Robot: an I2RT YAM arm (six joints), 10 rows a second.
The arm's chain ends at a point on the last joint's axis. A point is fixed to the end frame.
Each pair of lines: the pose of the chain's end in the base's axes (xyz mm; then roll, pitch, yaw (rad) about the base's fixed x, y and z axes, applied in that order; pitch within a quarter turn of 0, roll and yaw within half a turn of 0), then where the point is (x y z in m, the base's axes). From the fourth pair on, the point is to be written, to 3 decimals.
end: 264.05, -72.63, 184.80, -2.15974, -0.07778, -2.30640
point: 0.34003 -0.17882 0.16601
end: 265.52, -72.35, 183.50, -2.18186, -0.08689, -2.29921
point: 0.34162 -0.17797 0.16215
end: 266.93, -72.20, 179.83, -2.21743, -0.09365, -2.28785
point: 0.34316 -0.17677 0.15419
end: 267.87, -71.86, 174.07, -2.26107, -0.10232, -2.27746
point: 0.344 -0.175 0.143
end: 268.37, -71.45, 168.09, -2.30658, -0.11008, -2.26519
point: 0.344 -0.174 0.132
